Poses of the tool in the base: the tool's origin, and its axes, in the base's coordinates. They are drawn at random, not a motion.
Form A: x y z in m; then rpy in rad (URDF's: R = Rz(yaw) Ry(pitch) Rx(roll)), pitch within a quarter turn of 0, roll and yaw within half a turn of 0.
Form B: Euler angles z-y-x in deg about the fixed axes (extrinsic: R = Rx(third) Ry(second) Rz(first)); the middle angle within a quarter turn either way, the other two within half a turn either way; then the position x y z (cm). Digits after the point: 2 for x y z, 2 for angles.
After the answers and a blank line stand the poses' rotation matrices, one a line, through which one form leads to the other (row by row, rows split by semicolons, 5 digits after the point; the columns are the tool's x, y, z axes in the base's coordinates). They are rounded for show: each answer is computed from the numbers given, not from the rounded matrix.
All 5 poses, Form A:
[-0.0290 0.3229 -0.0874 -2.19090 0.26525 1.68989]
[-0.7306 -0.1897 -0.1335 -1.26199 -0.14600 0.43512]
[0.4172 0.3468 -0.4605 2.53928 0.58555 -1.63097]
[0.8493 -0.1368 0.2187 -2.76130 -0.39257 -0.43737]
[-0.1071 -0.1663 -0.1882 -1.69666 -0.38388 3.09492]
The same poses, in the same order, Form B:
[-100.78 -52.18 156.15 -2.90 32.29 -8.74]
[0.15 -26.21 -70.42 -73.06 -18.97 -13.35]
[93.41 -32.56 -144.57 41.72 34.68 -46.05]
[17.55 28.62 -167.78 84.93 -13.68 21.87]
[158.48 -5.35 96.71 -10.71 -16.63 -18.82]

-0.11466 0.60235 -0.78995; 0.95819 -0.14279 -0.24795; -0.26215 -0.78536 -0.56080
0.89717 -0.00242 -0.44168; 0.41703 0.33402 0.84529; 0.14548 -0.94256 0.30069
-0.05012 -0.84137 -0.53814; -0.83190 -0.26299 0.48865; -0.55266 0.47217 -0.68675
0.83696 -0.26466 0.47902; -0.39134 -0.90130 0.18579; 0.38256 -0.34296 -0.85792
-0.92621 -0.36530 -0.09325; 0.04326 0.14273 -0.98882; 0.37452 -0.91988 -0.11640

